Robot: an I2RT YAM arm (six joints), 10 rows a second.
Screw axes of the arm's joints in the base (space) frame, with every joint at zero. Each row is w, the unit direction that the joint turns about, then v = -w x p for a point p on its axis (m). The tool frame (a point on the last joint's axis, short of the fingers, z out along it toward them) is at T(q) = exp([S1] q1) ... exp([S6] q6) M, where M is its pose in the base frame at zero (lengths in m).
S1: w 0 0 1 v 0.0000 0.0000 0.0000
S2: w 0 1 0 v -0.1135 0.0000 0.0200
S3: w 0 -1 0 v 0.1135 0.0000 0.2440
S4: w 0 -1 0 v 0.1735 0.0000 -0.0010
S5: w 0 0 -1 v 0.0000 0.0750 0.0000
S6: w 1 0 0 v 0.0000 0.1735 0.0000
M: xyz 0.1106 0.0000 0.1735 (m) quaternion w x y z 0.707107 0 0.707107 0
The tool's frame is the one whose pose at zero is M.
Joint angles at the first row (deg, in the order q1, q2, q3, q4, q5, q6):
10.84, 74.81, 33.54, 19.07, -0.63, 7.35
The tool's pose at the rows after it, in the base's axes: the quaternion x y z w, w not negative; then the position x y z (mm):
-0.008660 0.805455 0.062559 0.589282 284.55 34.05 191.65
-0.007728 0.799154 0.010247 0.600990 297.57 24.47 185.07
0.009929 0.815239 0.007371 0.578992 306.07 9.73 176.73
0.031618 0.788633 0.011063 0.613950 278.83 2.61 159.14
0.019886 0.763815 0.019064 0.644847 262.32 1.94 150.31
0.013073 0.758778 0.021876 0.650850 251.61 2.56 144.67
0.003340 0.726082 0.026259 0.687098 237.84 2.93 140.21
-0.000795 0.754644 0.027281 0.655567 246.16 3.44 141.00
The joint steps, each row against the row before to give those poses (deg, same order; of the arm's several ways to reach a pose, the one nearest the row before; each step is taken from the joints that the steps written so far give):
-4.00, 6.30, -2.70, 13.88, 0.79, -1.86
-1.73, 4.40, 1.19, 4.39, 3.28, -4.07
-3.07, 2.66, 1.67, -2.11, -1.54, 0.67
-1.25, -0.77, -9.32, 13.55, 0.09, 1.74
-0.33, 1.00, -5.58, 11.17, -1.74, -0.60
0.07, 0.12, -2.99, 4.03, -0.66, -0.38
-0.04, 3.13, -4.36, 13.10, -1.02, -0.48
0.04, -2.41, 2.74, -10.02, -0.47, -0.31

